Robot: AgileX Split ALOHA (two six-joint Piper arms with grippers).
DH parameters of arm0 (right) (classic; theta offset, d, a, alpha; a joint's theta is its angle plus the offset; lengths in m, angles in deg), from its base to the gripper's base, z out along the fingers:
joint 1: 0 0.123 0 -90
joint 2: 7.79 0 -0.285 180
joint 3: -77.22 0 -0.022 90
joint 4: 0 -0.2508 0 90
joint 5: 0 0 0.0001 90
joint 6: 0 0.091 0 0
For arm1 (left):
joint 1: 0 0.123 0 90
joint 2: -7.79 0 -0.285 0
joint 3: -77.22 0 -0.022 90
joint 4: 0 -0.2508 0 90
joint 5: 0 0 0.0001 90
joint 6: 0 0.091 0 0
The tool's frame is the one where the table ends.
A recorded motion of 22 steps. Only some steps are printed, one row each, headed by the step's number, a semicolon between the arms.
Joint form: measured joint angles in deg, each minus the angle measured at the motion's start. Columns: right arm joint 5, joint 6, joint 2, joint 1, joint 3, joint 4; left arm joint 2, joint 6, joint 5, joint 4, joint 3, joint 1.
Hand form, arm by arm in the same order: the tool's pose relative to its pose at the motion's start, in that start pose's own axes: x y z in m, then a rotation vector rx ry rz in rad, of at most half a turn. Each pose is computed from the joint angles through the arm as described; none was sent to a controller.
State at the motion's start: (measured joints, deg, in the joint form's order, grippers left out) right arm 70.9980 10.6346 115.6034 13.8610 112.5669 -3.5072; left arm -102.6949 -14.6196 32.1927 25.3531 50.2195 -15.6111
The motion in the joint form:
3: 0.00 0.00 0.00 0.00 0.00 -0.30; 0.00 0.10 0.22 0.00 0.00 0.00
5: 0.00 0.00 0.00 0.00 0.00 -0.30; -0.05 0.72 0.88 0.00 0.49 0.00
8: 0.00 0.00 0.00 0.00 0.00 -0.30; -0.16 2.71 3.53 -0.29 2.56 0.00
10: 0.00 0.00 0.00 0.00 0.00 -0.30; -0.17 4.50 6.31 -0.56 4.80 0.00
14: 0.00 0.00 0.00 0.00 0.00 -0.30; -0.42 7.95 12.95 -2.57 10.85 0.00
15: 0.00 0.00 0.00 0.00 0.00 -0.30; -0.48 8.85 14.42 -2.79 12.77 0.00
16: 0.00 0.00 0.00 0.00 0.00 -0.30; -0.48 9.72 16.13 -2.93 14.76 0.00
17: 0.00 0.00 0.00 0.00 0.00 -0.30; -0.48 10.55 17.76 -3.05 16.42 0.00
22: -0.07 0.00 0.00 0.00 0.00 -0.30; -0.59 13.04 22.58 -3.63 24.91 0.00
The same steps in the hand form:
3: 0.0001 0.0004 0.0000 -0.0049 0.0009 0.0017; 0.0003 0.0001 0.0000 -0.0010 0.0037 0.0017
5: 0.0001 0.0004 0.0000 -0.0049 0.0009 0.0017; -0.0005 -0.0013 -0.0009 0.0006 0.0088 0.0143
8: 0.0001 0.0004 0.0000 -0.0049 0.0009 0.0017; -0.0043 -0.0070 -0.0056 0.0062 0.0258 0.0615
10: 0.0001 0.0004 0.0000 -0.0049 0.0009 0.0017; -0.0083 -0.0133 -0.0115 0.0139 0.0409 0.1063
14: 0.0001 0.0004 0.0000 -0.0049 0.0009 0.0017; -0.0198 -0.0281 -0.0276 0.0185 0.0643 0.2199
15: 0.0001 0.0004 0.0000 -0.0049 0.0009 0.0017; -0.0240 -0.0333 -0.0332 0.0261 0.0611 0.2470
16: 0.0001 0.0004 0.0000 -0.0049 0.0009 0.0017; -0.0278 -0.0387 -0.0395 0.0345 0.0602 0.2734
17: 0.0001 0.0004 0.0000 -0.0049 0.0009 0.0017; -0.0305 -0.0429 -0.0450 0.0404 0.0626 0.2975
22: 0.0000 0.0005 0.0000 -0.0051 -0.0003 0.0017; -0.0474 -0.0652 -0.0740 0.0786 0.0151 0.3884

